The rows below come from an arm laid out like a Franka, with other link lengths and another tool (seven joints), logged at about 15 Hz.
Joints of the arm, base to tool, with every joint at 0 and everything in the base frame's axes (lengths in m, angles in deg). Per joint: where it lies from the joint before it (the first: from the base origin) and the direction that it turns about. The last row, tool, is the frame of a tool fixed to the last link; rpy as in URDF.
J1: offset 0 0 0.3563 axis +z
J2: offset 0 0 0 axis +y
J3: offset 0 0 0.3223 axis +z
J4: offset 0.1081 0 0 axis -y
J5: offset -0.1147 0 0.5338 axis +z
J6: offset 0 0 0 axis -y
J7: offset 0.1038 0 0 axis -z
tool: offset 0.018 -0.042 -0.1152 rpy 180 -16.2 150.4
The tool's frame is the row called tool.
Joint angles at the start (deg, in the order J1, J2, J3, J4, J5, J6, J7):
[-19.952 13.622 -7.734 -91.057 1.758 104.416 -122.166]
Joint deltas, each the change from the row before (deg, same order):
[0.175 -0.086 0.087 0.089 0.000 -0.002 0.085]
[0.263 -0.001 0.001 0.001 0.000 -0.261 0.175]
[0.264 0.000 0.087 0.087 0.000 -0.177 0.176]
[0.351 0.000 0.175 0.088 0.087 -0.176 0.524]
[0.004 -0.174 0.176 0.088 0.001 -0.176 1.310]
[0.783 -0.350 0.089 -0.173 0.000 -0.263 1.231]
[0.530 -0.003 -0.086 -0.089 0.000 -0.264 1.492]
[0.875 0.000 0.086 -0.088 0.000 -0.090 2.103]
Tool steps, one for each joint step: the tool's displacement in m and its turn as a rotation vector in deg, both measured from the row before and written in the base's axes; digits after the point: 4 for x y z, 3 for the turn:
[0.0016 0.0034 0.0023 -0.050 -0.165 0.177]
[0.0012 0.0037 -0.0006 0.120 0.229 0.089]
[0.0020 0.0047 0.0006 0.060 0.073 0.175]
[0.0032 0.0069 0.0006 0.151 0.028 -0.022]
[0.0009 0.0016 0.0032 0.016 -0.094 -1.132]
[0.0036 0.0117 0.0025 0.092 0.061 -0.365]
[0.0023 0.0055 -0.0016 0.119 0.334 -1.047]
[0.0055 0.0119 -0.0013 0.066 0.176 -1.146]

